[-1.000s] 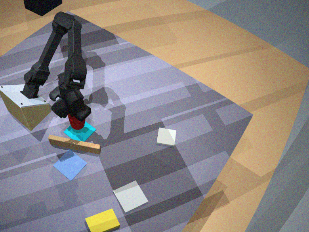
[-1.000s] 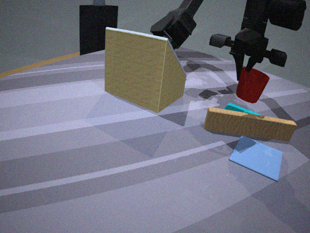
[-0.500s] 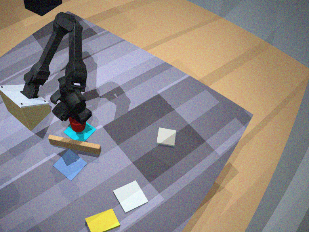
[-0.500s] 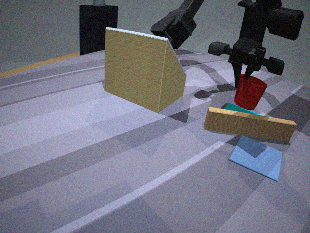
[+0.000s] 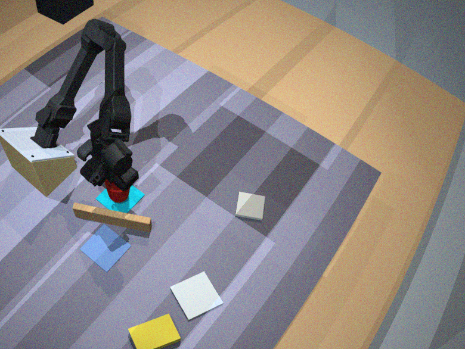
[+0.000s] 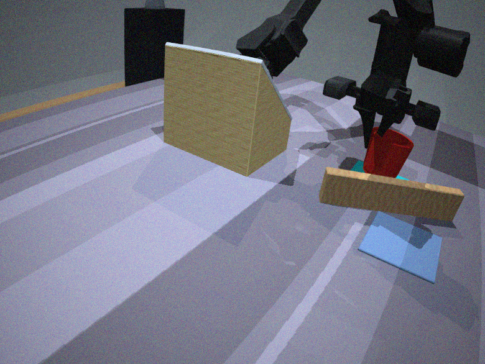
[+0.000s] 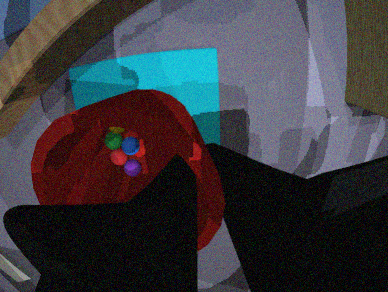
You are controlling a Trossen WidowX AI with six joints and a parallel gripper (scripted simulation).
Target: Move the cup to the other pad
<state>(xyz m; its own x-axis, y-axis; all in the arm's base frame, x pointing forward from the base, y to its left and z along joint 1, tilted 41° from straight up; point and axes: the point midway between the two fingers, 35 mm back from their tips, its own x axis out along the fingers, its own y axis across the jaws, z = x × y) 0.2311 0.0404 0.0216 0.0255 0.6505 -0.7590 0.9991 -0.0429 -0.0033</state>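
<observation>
The red cup lies 30 mm ahead of my gripper tip. The rest, counted from my gripper tip: wooden bar 70 mm ahead, 70 mm to the right, 40 mm below; then light blue pad 100 mm ahead, 150 mm to the right, 60 mm below; then cyan pad 30 mm ahead, 60 mm below.
</observation>
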